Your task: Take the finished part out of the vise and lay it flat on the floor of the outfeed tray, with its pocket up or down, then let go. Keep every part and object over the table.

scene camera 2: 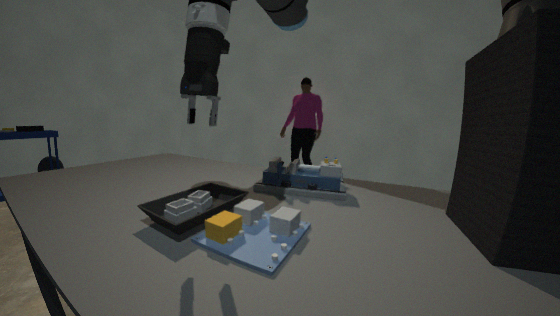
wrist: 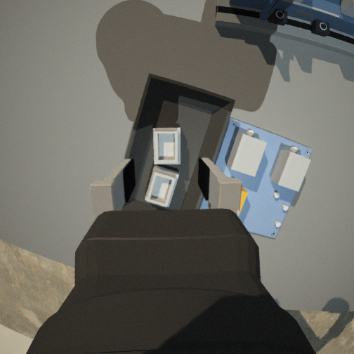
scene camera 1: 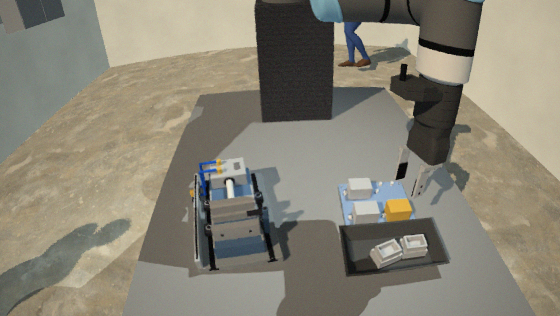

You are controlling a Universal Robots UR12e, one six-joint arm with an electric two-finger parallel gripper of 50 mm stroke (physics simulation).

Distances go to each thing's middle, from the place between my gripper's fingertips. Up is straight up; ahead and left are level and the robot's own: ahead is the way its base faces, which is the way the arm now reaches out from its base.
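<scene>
The yellow block (scene camera 2: 224, 225) is 19 cm below my hand, and it's also 12 cm behind it and 4 cm to the left of it.
</scene>
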